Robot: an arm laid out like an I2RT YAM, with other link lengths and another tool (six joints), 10 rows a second.
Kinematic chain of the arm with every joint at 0, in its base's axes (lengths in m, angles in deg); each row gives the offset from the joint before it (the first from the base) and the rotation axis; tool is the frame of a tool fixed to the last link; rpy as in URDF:
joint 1: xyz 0 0 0.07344 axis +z
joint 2: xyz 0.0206 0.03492 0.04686 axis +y
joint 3: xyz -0.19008 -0.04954 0 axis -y
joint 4: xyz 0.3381 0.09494 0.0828 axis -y
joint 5: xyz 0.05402 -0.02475 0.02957 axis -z
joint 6: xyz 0.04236 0 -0.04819 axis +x
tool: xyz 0.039 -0.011 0.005 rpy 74.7 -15.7 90
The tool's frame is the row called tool.
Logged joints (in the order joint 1, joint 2, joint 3, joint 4, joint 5, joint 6), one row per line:
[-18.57 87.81 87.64 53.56 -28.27 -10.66]
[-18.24 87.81 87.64 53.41 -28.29 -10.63]
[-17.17 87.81 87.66 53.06 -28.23 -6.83]
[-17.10 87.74 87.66 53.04 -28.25 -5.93]
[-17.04 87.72 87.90 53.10 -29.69 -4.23]
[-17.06 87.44 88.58 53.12 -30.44 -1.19]
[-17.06 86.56 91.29 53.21 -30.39 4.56]
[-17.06 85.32 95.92 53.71 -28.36 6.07]
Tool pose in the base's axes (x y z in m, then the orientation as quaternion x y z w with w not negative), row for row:
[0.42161 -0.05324 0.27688 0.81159 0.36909 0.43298 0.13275]
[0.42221 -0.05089 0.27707 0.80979 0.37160 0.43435 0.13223]
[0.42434 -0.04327 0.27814 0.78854 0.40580 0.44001 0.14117]
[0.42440 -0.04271 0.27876 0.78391 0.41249 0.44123 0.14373]
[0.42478 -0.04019 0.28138 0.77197 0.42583 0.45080 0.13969]
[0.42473 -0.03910 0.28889 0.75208 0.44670 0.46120 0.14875]
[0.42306 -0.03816 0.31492 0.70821 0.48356 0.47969 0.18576]
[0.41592 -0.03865 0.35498 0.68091 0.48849 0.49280 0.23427]
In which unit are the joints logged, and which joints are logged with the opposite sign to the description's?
The joints are logged in degrees. Opposite sign: joint 4, joint 6.
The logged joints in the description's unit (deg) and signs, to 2 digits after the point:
[-18.57 87.81 87.64 -53.56 -28.27 10.66]
[-18.24 87.81 87.64 -53.41 -28.29 10.63]
[-17.17 87.81 87.66 -53.06 -28.23 6.83]
[-17.10 87.74 87.66 -53.04 -28.25 5.93]
[-17.04 87.72 87.90 -53.10 -29.69 4.23]
[-17.06 87.44 88.58 -53.12 -30.44 1.19]
[-17.06 86.56 91.29 -53.21 -30.39 -4.56]
[-17.06 85.32 95.92 -53.71 -28.36 -6.07]

